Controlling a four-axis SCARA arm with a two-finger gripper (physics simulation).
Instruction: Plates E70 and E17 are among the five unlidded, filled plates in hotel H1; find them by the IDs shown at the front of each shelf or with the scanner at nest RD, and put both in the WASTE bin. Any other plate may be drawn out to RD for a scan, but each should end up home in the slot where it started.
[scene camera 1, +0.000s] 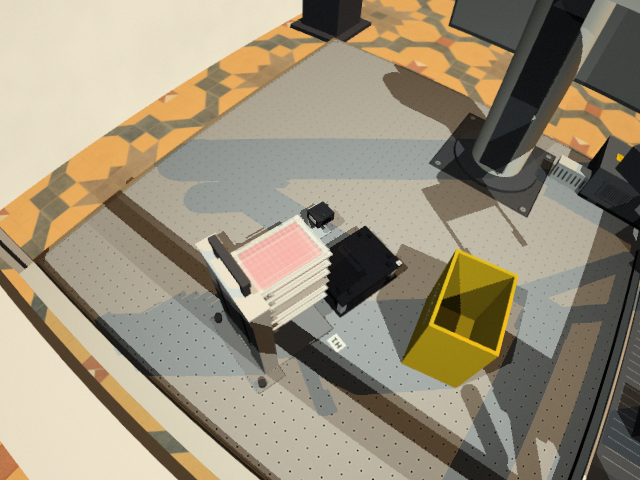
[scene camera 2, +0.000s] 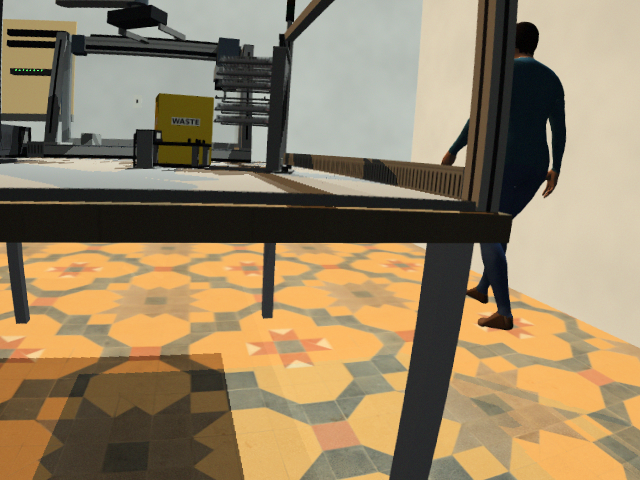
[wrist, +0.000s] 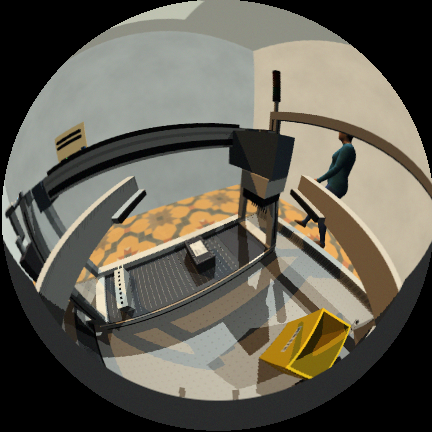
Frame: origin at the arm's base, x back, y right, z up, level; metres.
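Seen in the pictures: gripper, fingertip midpoint: (scene camera 2: 165, 39) (wrist: 217, 180); arm's base at its link origin: (scene camera 1: 494, 162).
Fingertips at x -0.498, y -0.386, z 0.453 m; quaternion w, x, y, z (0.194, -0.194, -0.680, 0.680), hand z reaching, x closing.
Pixels of each thing's middle, then the offset from my fingertips to it. "spot": a spot on its surface instead. Level surfaces: height alone.
- Hotel H1 at the middle of its body: (scene camera 1: 262, 291) (scene camera 2: 259, 103) dx -0.277, dy +0.577, dz -0.279 m
- top plate at the middle of its body: (scene camera 1: 280, 254) (scene camera 2: 248, 62) dx -0.246, dy +0.558, dz -0.179 m
- black nest RD at the middle of its body: (scene camera 1: 353, 269) (scene camera 2: 174, 152) dx -0.076, dy +0.509, dz -0.405 m
- yellow WASTE bin at the middle of its body: (scene camera 1: 456, 322) (scene camera 2: 182, 130) (wrist: 301, 347) dx -0.089, dy +0.276, dz -0.340 m
- small black device at the middle of its body: (scene camera 1: 319, 222) (scene camera 2: 148, 149) dx -0.026, dy +0.635, dz -0.399 m
- dark control box at a spot on its surface: (scene camera 1: 610, 178) spot: dx +0.533, dy +0.096, dz -0.340 m
- gantry beam at the middle of its body: (wrist: 144, 146) (scene camera 2: 158, 48) dx +0.048, dy -0.262, dz +0.026 m
- ribbed deck at its surface level: dz -0.391 m
My gripper (scene camera 2: 153, 35) (wrist: 217, 180) is open, its fingers wide apart with nothing between them. It hangs high above the table, higher than the WASTE bin; it does not show in scene camera 1. Hotel H1 (scene camera 1: 266, 341) (scene camera 2: 277, 108) holds a stack of plates on several levels. The top plate (scene camera 1: 281, 253) is unlidded with pink wells. The lower plates show as white edges, and no shelf ID is readable. The black nest RD (scene camera 1: 361, 266) beside the hotel carries no plate. The yellow WASTE bin (scene camera 1: 439, 351) (scene camera 2: 184, 134) (wrist: 282, 345) stands upright; its shadowed inside shows no plate.
A small black device (scene camera 1: 320, 213) stands behind the nest. The arm's column (scene camera 1: 522, 98) and a dark control box (scene camera 1: 610, 178) are at the right back. A gantry beam (scene camera 2: 149, 46) (wrist: 150, 142) spans a ribbed deck (wrist: 160, 285). A person (scene camera 2: 537, 113) (wrist: 342, 165) is beyond the table.
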